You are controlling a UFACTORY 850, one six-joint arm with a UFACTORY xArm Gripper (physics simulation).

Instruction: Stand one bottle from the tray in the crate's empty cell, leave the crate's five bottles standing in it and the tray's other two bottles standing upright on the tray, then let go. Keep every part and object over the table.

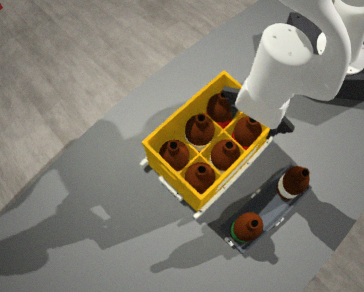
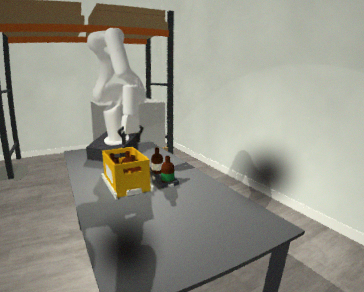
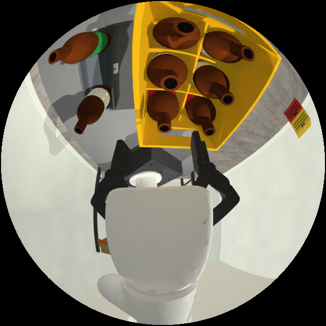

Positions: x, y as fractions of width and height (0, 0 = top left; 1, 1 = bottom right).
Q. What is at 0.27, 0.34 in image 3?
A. A white-labelled bottle.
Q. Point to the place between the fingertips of my gripper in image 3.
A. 0.48, 0.43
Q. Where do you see a red-labelled bottle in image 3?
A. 0.62, 0.34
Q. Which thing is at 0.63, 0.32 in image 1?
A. My gripper.
